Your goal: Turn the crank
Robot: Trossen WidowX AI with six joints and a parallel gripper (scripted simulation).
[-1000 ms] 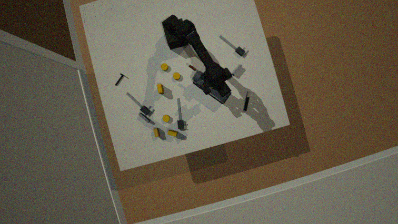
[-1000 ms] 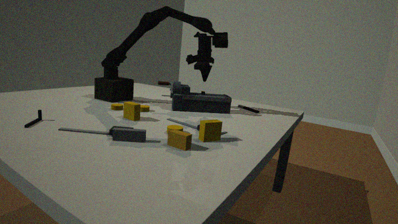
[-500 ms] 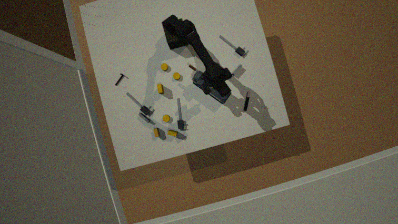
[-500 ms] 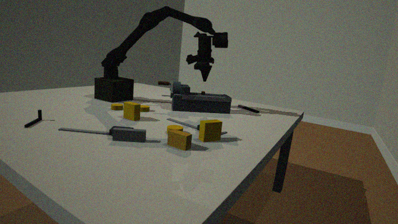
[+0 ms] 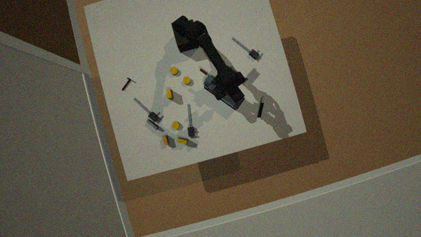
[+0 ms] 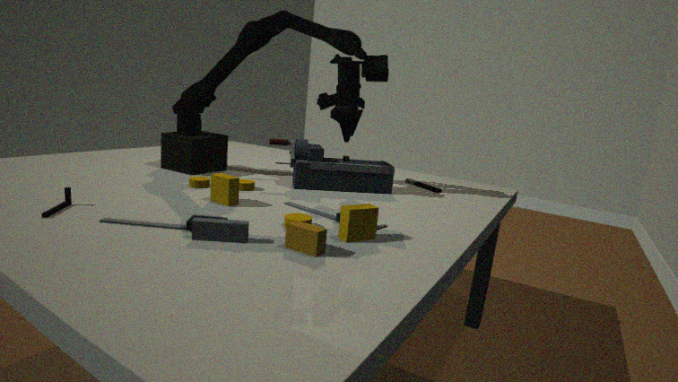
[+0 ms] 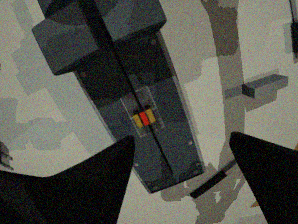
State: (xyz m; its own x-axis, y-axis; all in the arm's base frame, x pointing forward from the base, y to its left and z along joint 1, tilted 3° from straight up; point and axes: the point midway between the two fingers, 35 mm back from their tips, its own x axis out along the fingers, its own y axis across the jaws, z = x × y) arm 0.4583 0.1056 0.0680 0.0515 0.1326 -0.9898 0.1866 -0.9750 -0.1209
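The slide lies 1 cm ahead of my gripper tip, 2 cm to the right of it and 5 cm below it. From my gripper tip the other things lie so: black l-shaped key: 35 cm behind, 59 cm to the right, 12 cm below; then black bar: 18 cm ahead, 18 cm to the left, 13 cm below; then brown crank handle: 16 cm behind, 10 cm to the right, 2 cm below.
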